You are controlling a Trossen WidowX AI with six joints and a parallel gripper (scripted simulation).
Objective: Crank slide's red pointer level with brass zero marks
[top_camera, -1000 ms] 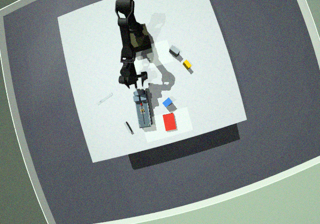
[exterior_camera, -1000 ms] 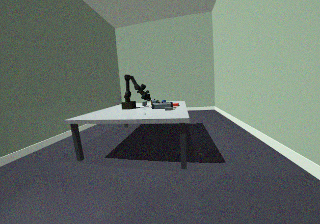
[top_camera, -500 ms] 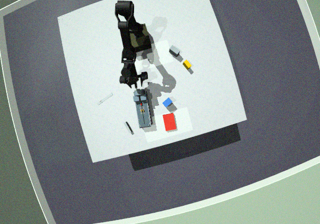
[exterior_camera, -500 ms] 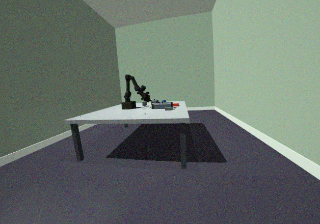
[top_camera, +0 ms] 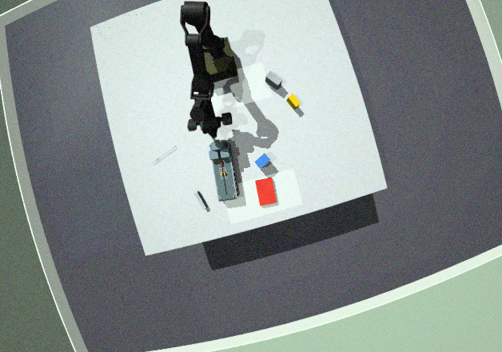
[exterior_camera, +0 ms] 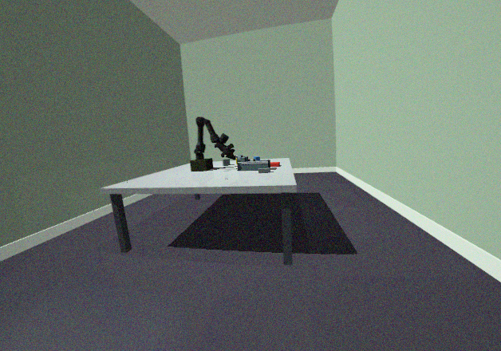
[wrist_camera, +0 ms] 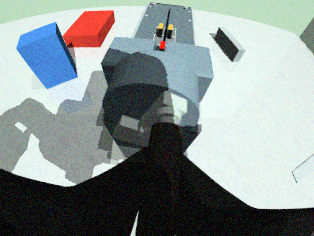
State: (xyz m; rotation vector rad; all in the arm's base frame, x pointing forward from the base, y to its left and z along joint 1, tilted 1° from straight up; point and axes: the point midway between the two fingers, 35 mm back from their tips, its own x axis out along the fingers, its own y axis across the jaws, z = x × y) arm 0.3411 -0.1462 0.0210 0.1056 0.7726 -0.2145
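My gripper tip is now 120 mm short of the red pointer, 20 mm to the left of it and 10 mm above it. Round my gripper tip: blue block 180 mm ahead, 160 mm to the left, 50 mm below; then crank handle 20 mm behind, 20 mm above; then pale strip 30 mm behind, 280 mm to the right, 90 mm below.
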